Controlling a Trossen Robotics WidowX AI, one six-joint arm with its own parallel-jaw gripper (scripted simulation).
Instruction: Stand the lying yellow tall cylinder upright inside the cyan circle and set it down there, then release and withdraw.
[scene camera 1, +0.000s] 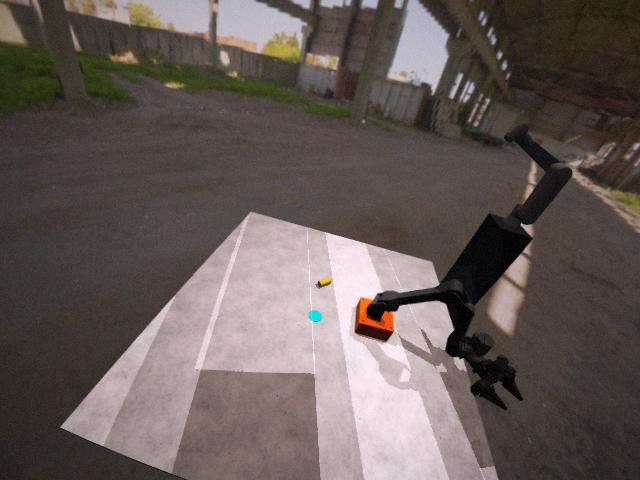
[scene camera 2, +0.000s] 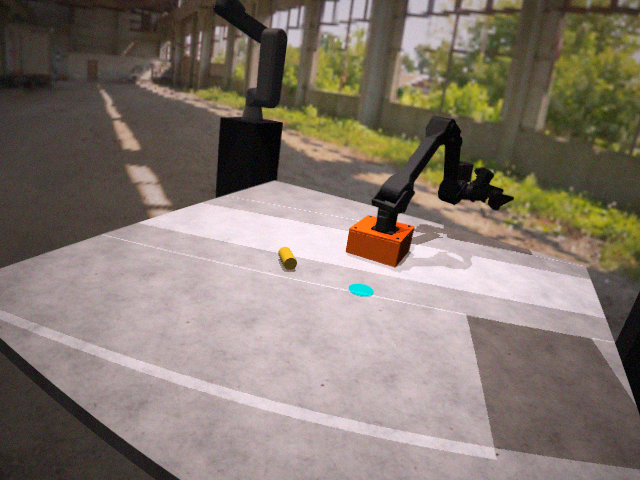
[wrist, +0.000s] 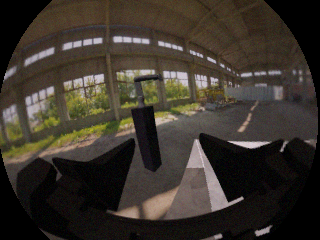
Labels:
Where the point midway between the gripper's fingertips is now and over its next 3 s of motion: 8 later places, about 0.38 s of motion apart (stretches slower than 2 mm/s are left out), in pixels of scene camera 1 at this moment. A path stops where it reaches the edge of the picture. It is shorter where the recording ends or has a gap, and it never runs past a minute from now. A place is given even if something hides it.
My gripper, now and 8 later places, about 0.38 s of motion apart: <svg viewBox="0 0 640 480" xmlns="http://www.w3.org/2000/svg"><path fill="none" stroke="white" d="M514 405L510 416L497 440L472 463L435 475L391 474L346 456L309 427L284 394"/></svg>

